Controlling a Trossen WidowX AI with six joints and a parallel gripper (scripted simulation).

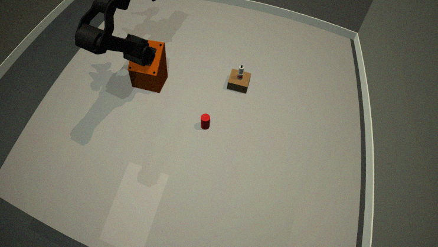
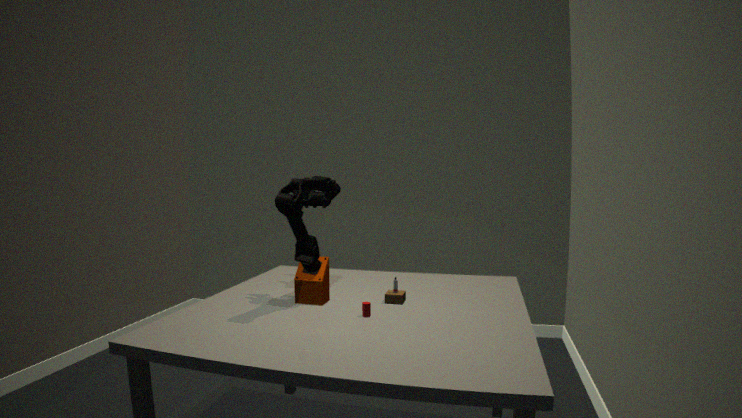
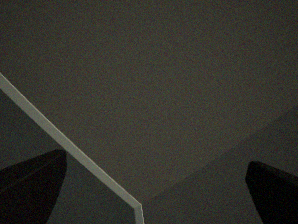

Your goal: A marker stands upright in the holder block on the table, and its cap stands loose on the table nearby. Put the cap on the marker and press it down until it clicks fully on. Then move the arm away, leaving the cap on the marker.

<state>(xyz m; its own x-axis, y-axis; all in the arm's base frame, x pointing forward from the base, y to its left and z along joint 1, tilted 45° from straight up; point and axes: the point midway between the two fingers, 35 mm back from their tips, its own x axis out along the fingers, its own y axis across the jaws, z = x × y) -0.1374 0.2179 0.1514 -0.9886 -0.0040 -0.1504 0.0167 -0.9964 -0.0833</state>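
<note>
Right now my gripper tip is 420 mm short of the red marker cap, 390 mm above it and 160 mm to the left of it.
</note>
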